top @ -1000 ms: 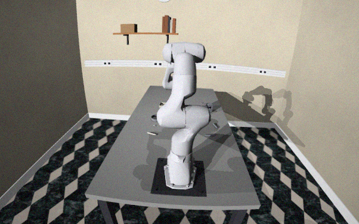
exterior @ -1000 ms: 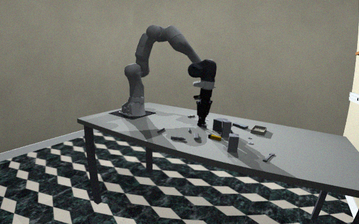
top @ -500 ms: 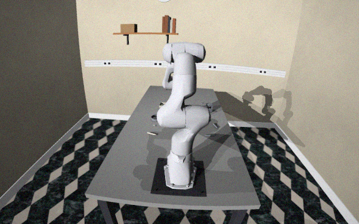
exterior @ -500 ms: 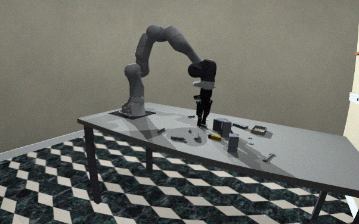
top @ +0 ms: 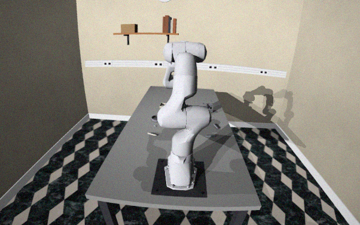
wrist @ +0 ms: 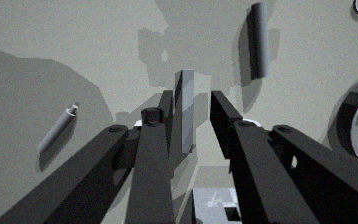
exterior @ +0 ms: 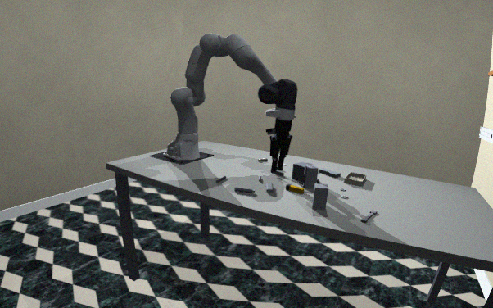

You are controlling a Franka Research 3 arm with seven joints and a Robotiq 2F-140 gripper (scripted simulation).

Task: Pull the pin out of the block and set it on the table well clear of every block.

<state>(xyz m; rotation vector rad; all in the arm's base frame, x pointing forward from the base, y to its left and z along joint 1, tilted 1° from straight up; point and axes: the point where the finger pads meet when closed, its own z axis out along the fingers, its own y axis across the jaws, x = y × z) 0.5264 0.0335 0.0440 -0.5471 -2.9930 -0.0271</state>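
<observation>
Now: the grey square pin 4 cm below my hand. The rest, counted from my hand: round dish: 8 cm ahead, 18 cm to the left, 4 cm below; grey block: 12 cm ahead, 1 cm to the right, 1 cm below; grey rod: 3 cm behind, 8 cm to the left, 4 cm below.
</observation>
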